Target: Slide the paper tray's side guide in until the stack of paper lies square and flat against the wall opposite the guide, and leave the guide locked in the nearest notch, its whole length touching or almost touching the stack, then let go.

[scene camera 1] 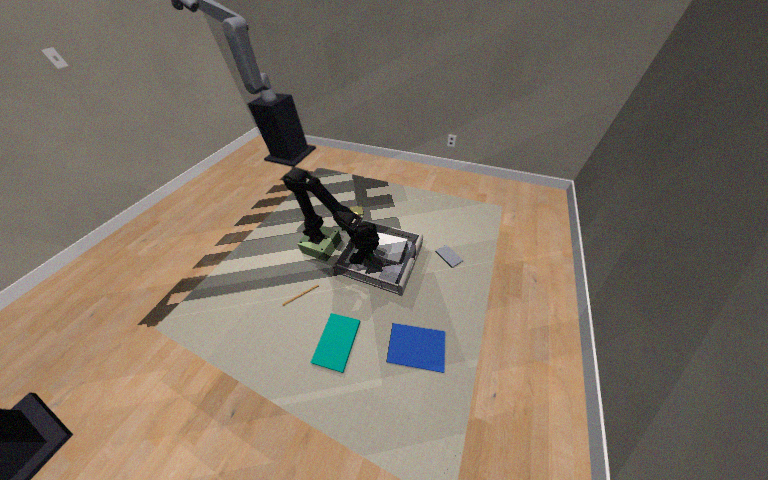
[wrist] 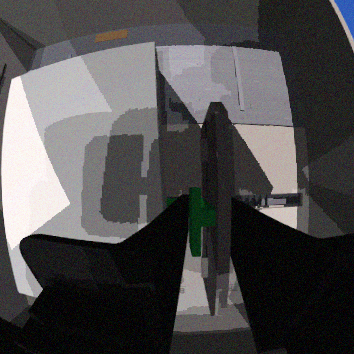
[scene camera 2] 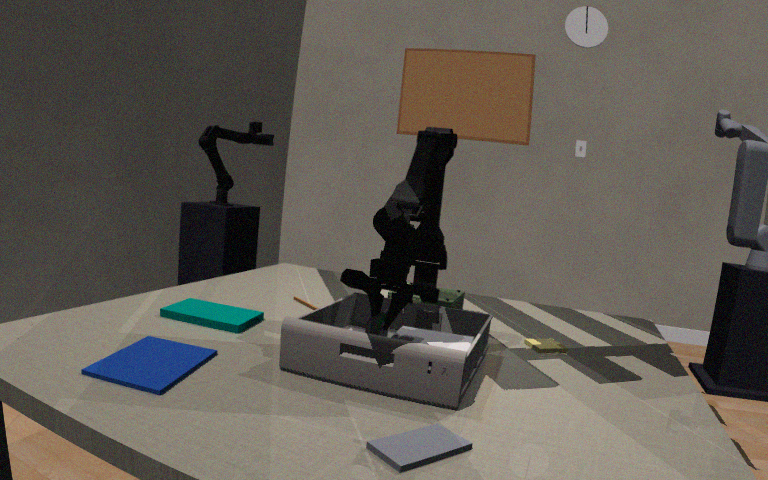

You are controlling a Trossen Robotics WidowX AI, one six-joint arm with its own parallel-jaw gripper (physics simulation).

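Seen in the pictures: gripper, fingertip midpoint: (scene camera 1: pixel 372 258) (wrist: pixel 203 201) (scene camera 2: pixel 379 328); arm's base, origin of the base link: (scene camera 1: pixel 316 238).
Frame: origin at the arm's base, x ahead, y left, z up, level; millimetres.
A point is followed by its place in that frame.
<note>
The grey paper tray (scene camera 1: pixel 403 281) @[x 497, y -77, z 12 mm] (scene camera 2: pixel 325 343) @[x 500, y -20, z -9 mm] sits on the mat with a white paper stack (scene camera 1: pixel 392 238) @[x 348, y 162, z -34 mm] (scene camera 2: pixel 449 344) @[x 291, y 138, z -34 mm] (wrist: pixel 70 105) @[x 378, y 102, z -34 mm] inside. In the wrist view the stack lies left of the upright dark side guide (wrist: pixel 218 158) @[x 330, y -1, z 2 mm], with a strip of tray floor between them. A green latch tab (wrist: pixel 200 214) @[x 306, y 7, z 4 mm] sticks out from the guide's left face. My gripper (wrist: pixel 203 201) @[x 308, y 2, z -24 mm] (scene camera 1: pixel 360 254) @[x 308, y 2, z -24 mm] (scene camera 2: pixel 382 319) @[x 308, y 2, z -24 mm] reaches down into the tray. Its two black fingers stand on either side of the guide and tab, a narrow gap apart, and grip nothing.
On the mat lie a teal slab (scene camera 1: pixel 335 342) @[x 332, y -390, z -60 mm] (scene camera 2: pixel 211 314) @[x 357, y -364, z -59 mm], a blue slab (scene camera 1: pixel 416 347) @[x 628, y -284, z -69 mm] (scene camera 2: pixel 168 362) @[x 618, y -252, z -69 mm], a grey slab (scene camera 1: pixel 449 255) @[x 641, y 186, z -67 mm] (scene camera 2: pixel 419 446) @[x 650, y 189, z -67 mm], a pencil (scene camera 1: pixel 300 294) @[x 69, y -270, z -71 mm] (scene camera 2: pixel 305 303) @[x 58, y -290, z -73 mm] and a yellow pad (scene camera 1: pixel 356 210) @[x 51, y 315, z -68 mm] (scene camera 2: pixel 546 344) @[x 59, y 318, z -67 mm]. A second arm stands on a dark pedestal (scene camera 1: pixel 279 126) (scene camera 2: pixel 217 243).
</note>
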